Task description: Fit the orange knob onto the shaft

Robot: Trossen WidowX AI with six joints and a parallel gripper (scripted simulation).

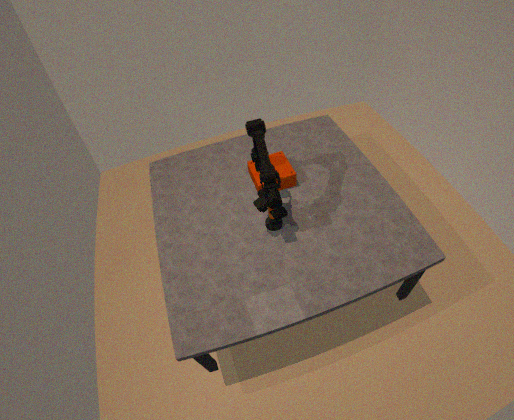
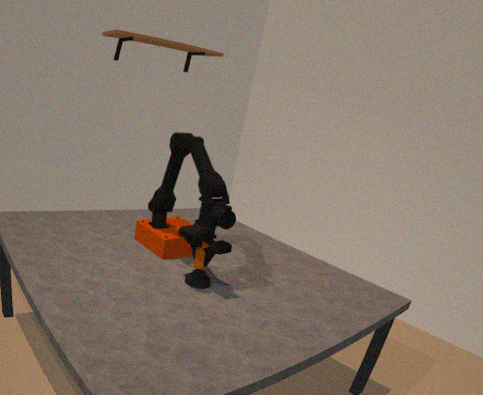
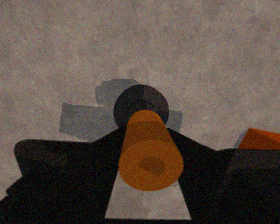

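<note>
Now: gripper tip 2 cm below the orange knob. The rest, counted from my gripper tip: dark round pedestal (4 cm below).
</note>
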